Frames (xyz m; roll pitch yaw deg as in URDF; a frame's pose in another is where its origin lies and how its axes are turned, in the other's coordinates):
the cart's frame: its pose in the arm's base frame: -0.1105 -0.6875 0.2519 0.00 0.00 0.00
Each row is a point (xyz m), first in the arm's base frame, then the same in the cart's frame.
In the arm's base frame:
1: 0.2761 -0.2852 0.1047
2: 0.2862 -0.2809 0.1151
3: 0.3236 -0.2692 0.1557
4: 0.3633 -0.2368 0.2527
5: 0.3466 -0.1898 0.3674
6: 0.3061 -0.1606 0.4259
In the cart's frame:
1: 0.3866 0.4023 -0.1472
2: 0.3967 0.4066 -0.1368
3: 0.4341 0.4183 -0.0962
4: 0.4738 0.4507 0.0008
5: 0.4571 0.4977 0.1155
6: 0.4166 0.5269 0.1740

